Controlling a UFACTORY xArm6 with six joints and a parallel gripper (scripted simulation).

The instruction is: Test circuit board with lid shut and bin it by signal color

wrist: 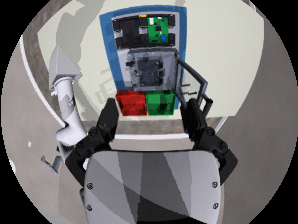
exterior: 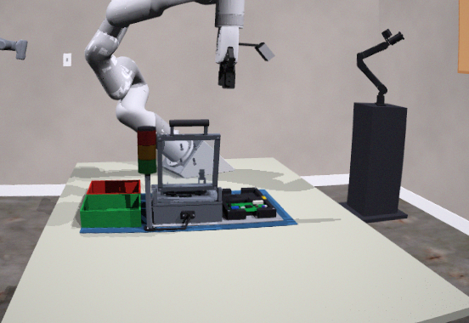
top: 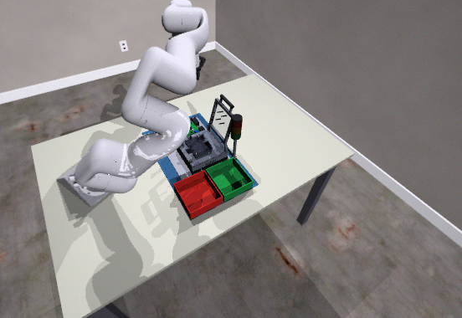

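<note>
The green circuit board is 33 cm below my hand, 6 cm to the left of it and 2 cm ahead of it. Also, from my hand: tester plate: 28 cm below, 10 cm to the right, 1 cm behind; then green bin: 34 cm below, 31 cm to the right, 3 cm ahead; then clear lid: 17 cm below, 11 cm to the right, 11 cm ahead.
</note>
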